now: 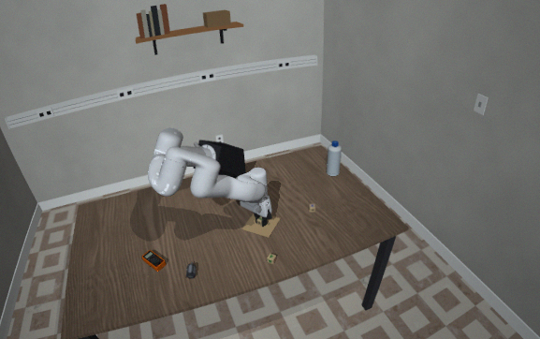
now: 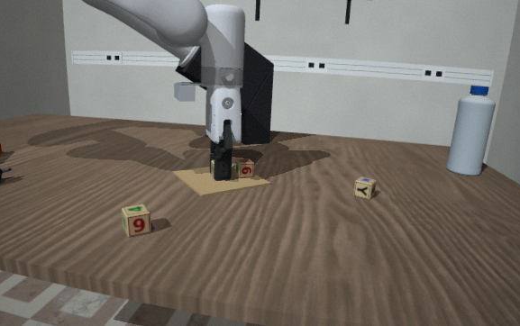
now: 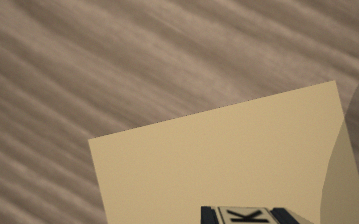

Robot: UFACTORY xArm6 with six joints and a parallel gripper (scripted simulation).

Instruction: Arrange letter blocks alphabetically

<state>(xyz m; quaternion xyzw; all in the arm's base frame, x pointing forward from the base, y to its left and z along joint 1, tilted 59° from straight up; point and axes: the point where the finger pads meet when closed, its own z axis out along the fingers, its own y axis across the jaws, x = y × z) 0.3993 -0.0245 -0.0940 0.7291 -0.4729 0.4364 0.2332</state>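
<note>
My hand is 20 mm above the tan mat. The rest, counted from my hand: white bottle 50 mm behind, 590 mm to the left, 70 mm above; then orange meter 120 mm behind, 520 mm to the right, 10 mm below; then grey device 30 mm ahead, 410 mm to the right, 10 mm below.
</note>
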